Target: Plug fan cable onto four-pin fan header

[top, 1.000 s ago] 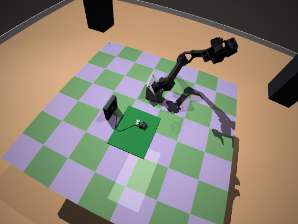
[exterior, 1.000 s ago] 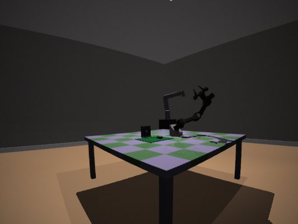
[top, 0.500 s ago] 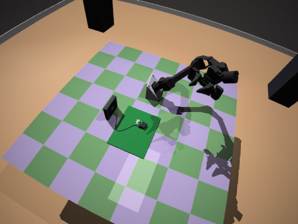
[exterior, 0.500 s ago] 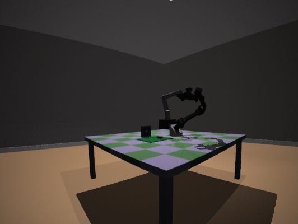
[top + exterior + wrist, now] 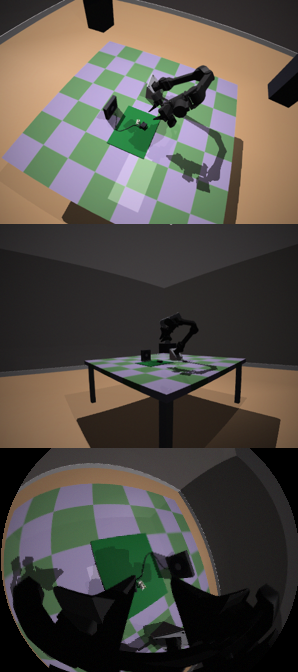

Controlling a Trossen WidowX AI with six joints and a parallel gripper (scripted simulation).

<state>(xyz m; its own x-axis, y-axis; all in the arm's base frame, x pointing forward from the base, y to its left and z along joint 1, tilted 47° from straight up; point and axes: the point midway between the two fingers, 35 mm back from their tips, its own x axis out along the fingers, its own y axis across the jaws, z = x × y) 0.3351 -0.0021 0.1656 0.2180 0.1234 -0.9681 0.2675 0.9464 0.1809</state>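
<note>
Right now the black plug is 210 mm below my gripper tip, 50 mm to the right of it and 40 mm behind it. Also, from my gripper tip: green board 240 mm below, 80 mm to the right, 10 mm ahead; black fan 280 mm to the right, 160 mm below, 30 mm behind.
</note>
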